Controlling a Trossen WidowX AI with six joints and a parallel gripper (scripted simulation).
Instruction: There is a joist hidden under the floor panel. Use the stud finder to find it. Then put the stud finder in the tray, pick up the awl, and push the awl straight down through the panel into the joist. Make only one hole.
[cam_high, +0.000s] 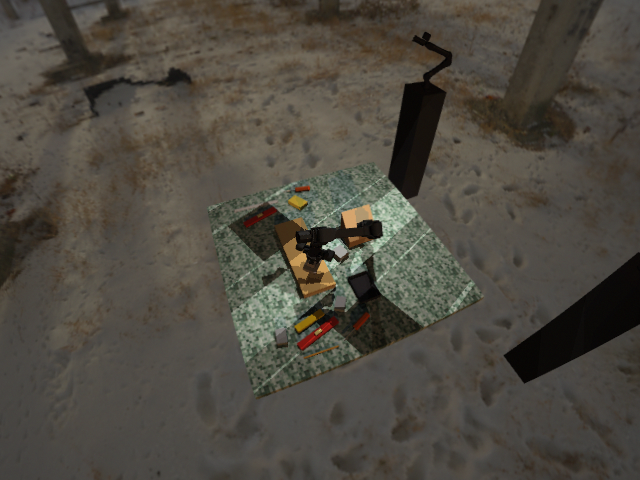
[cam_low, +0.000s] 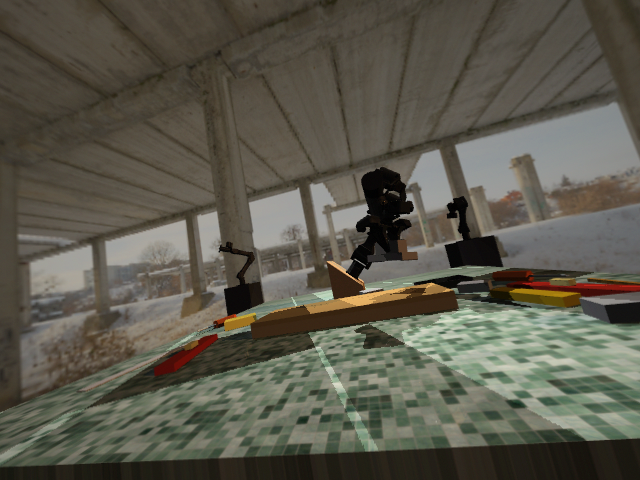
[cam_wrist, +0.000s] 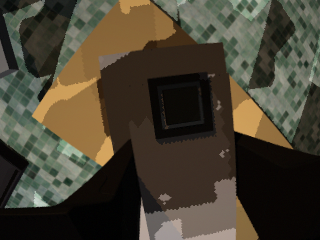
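Right now the black tray is 22 cm behind my gripper tip, 17 cm to the left of it and 14 cm below it. The rest, counted from my gripper tip: stud finder (2 cm above, 1 cm to the left); orange-handled awl (25 cm to the right, 19 cm behind, 15 cm below); yellow bar (23 cm to the left, 15 cm below, 12 cm ahead).
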